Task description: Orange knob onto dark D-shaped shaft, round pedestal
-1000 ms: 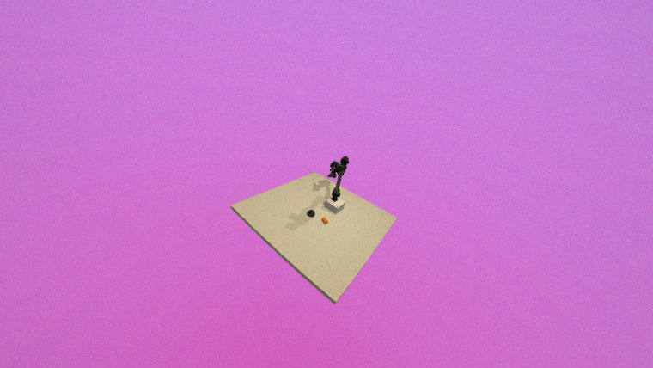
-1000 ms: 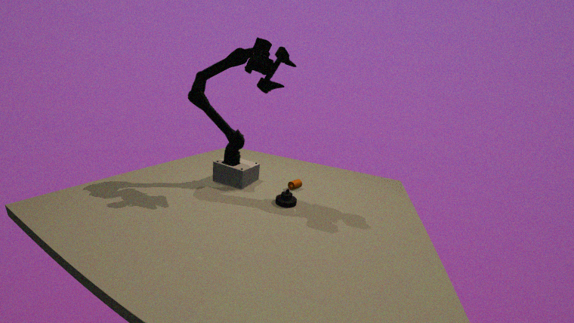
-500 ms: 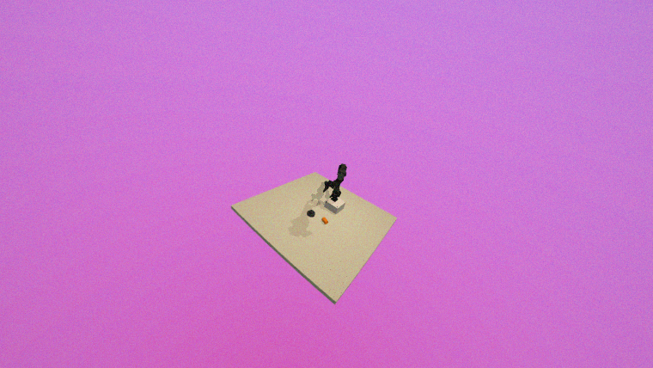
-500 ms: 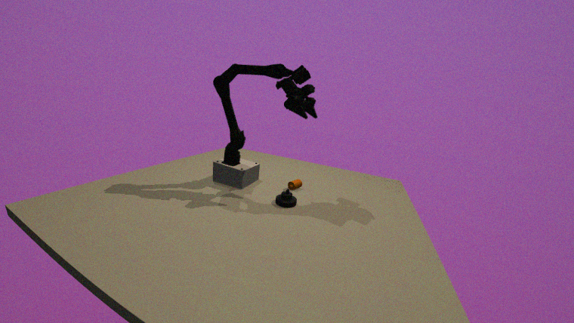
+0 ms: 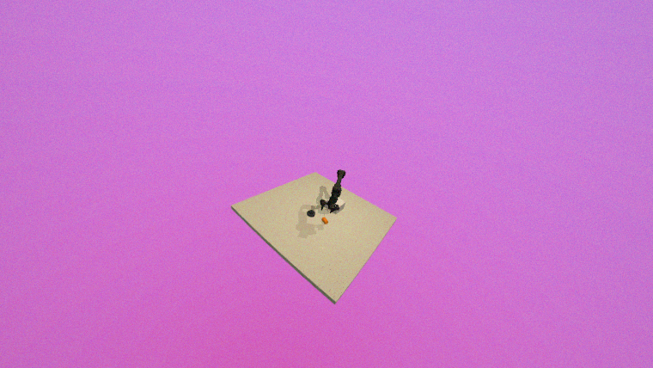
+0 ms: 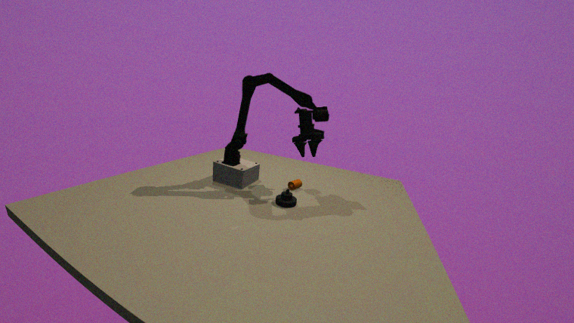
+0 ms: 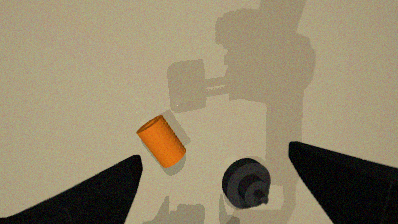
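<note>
Right now my gripper tip is 14 cm above the orange knob and 4 cm past it. The rest, counted from my gripper tip: round dark pedestal: 17 cm to the right, 13 cm below, 3 cm behind.
</note>
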